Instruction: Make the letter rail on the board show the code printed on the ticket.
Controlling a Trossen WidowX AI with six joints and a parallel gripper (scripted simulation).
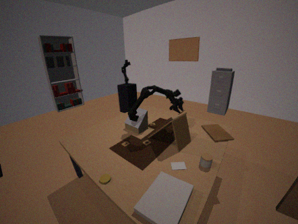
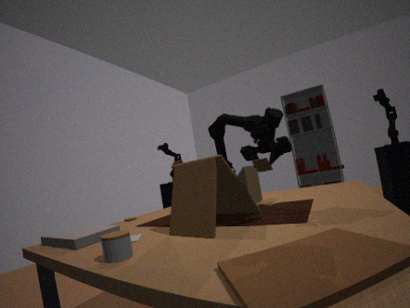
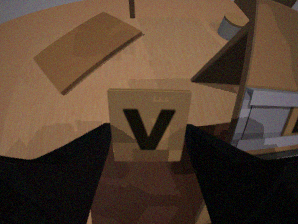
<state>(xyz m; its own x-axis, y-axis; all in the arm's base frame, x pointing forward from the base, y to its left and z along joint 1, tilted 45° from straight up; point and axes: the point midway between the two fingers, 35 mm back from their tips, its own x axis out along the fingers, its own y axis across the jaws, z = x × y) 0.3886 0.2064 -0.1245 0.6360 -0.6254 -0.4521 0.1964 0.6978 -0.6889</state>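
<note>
My gripper tip is now 20 cm to the left of the tile marked e, 3 cm past it and 2 cm above it. Also, from my gripper tip: white ticket: 20 cm to the right, 9 cm below, 9 cm behind; then tile marked v: right at my gripper tip; then tile marked t: 25 cm to the right, 4 cm behind, 2 cm below.
</note>
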